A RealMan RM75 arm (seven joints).
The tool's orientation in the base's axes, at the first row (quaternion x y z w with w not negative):
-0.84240, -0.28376, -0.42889, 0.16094
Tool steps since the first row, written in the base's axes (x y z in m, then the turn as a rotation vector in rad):
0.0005, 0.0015, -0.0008, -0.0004, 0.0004, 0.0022
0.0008, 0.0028, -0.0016, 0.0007, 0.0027, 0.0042
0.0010, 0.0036, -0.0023, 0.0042, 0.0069, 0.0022
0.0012, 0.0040, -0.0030, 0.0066, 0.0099, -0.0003
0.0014, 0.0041, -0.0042, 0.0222, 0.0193, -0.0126
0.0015, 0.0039, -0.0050, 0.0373, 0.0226, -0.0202
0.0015, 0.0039, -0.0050, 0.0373, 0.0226, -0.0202
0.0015, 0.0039, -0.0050, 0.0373, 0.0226, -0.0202
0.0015, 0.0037, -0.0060, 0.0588, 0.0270, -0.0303
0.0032, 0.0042, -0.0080, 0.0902, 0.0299, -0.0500
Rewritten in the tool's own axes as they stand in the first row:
0.0001, -0.0009, 0.0016, 0.0017, -0.0006, -0.0013
0.0000, -0.0017, 0.0029, 0.0047, -0.0018, -0.0006
-0.0002, -0.0022, 0.0038, 0.0061, -0.0029, 0.0049
-0.0005, -0.0023, 0.0046, 0.0062, -0.0037, 0.0094
-0.0014, -0.0022, 0.0054, 0.0068, -0.0012, 0.0313
-0.0020, -0.0020, 0.0059, 0.0088, 0.0058, 0.0469
-0.0020, -0.0020, 0.0059, 0.0088, 0.0058, 0.0469
-0.0020, -0.0020, 0.0059, 0.0088, 0.0058, 0.0469
-0.0029, -0.0018, 0.0063, 0.0122, 0.0158, 0.0686
-0.0036, -0.0011, 0.0088, 0.0120, 0.0334, 0.1013

